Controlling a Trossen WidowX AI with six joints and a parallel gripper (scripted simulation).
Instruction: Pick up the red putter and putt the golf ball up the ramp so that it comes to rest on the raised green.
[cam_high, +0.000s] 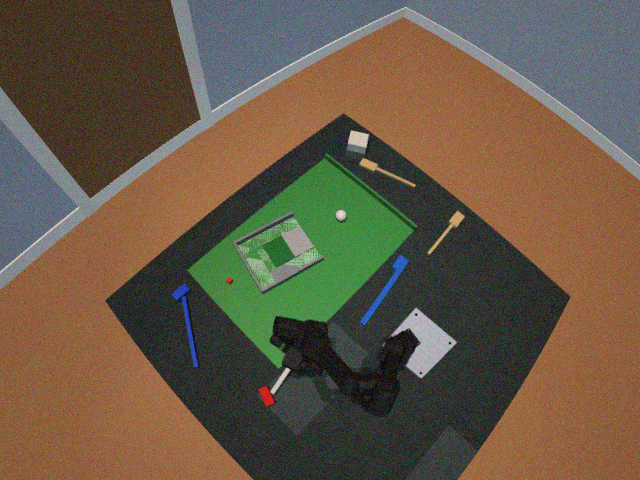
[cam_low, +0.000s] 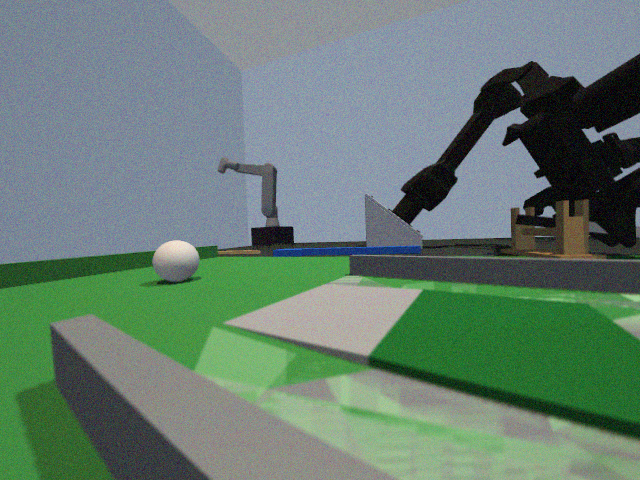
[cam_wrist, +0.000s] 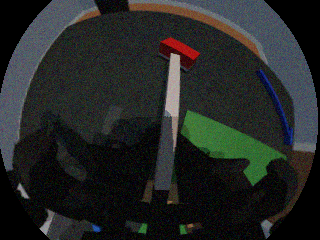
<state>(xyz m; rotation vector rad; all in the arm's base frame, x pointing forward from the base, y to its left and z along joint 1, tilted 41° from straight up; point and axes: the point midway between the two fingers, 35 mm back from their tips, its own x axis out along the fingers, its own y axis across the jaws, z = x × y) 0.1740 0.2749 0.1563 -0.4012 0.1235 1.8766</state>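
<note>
Right now my gripper tip is 10 cm to the left of the wooden rack, 3 cm short of it and 2 cm below it. Also, from my gripper tip: red putter (2 cm to the left, 1 cm above); then small red cube (36 cm ahead); then white golf ball (47 cm to the right, 33 cm ahead, 1 cm above).
</note>
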